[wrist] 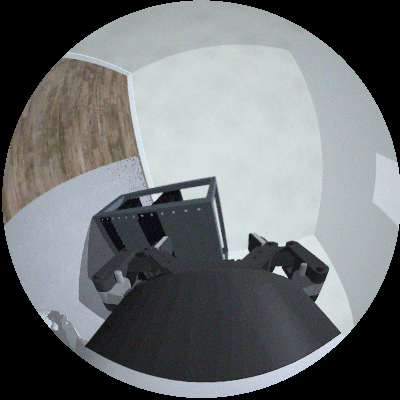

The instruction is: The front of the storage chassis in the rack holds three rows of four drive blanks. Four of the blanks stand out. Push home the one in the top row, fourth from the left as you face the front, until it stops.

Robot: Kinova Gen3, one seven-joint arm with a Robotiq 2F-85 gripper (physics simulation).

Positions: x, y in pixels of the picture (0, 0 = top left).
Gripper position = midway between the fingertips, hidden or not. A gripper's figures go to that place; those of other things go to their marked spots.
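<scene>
My gripper (209, 243) is 16 cm from the lens, and there's a rack (191, 224) that's 50 cm from the lens.
</scene>
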